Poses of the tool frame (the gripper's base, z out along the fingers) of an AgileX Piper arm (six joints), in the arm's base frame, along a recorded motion.
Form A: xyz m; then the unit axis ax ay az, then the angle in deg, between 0 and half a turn.
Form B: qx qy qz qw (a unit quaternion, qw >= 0); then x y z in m. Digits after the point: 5 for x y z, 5 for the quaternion.
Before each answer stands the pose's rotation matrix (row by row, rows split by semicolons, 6 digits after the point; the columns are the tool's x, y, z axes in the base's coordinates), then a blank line. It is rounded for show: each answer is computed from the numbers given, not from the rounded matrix.
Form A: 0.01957, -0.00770, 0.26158, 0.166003, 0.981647, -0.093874, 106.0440
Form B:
-0.241202 0.298211 0.923521; 0.117776 0.953579 -0.277157; -0.963302 0.041918 -0.265128

0.13261, 0.78420, -0.07499, 0.60151, 0.01957, -0.00770, 0.26158
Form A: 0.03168, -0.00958, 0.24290, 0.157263, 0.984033, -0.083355, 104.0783
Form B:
-0.212500 0.273246 0.938179; 0.111544 0.960614 -0.254516; -0.970774 0.050563 -0.234610

0.12399, 0.77584, -0.06572, 0.61512, 0.03168, -0.00958, 0.24290
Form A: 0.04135, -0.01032, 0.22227, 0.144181, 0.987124, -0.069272, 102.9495
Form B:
-0.198646 0.241728 0.949793; 0.106708 0.968679 -0.224218; -0.974245 0.056811 -0.218218

0.11280, 0.77226, -0.05419, 0.62286, 0.04135, -0.01032, 0.22227
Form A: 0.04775, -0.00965, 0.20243, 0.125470, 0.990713, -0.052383, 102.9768
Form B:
-0.205279 0.203264 0.957363; 0.101173 0.977362 -0.185816; -0.973460 0.058715 -0.221196

0.09818, 0.77522, -0.04099, 0.62267, 0.04775, -0.00965, 0.20243
